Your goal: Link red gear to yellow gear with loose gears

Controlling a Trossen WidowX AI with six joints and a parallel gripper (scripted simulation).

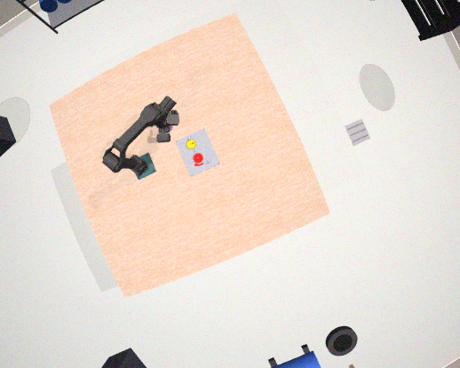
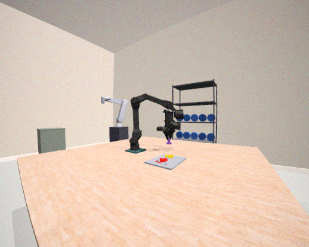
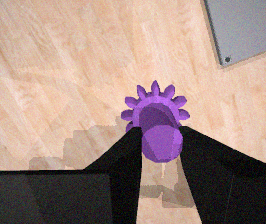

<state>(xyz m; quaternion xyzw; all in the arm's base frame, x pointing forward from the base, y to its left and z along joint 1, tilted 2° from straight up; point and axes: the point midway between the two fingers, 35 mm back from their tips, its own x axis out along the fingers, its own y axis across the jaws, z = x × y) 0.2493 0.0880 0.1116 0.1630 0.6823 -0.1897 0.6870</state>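
Now: the yellow gear 50 mm ahead of my gripper tip, 120 mm to the right of it and 80 mm below it. From my gripper tip the other things lie so: red gear: 40 mm ahead, 210 mm to the right, 80 mm below; then purple gear: 10 mm below; then red arrow: 30 mm ahead, 240 mm to the right, 80 mm below.
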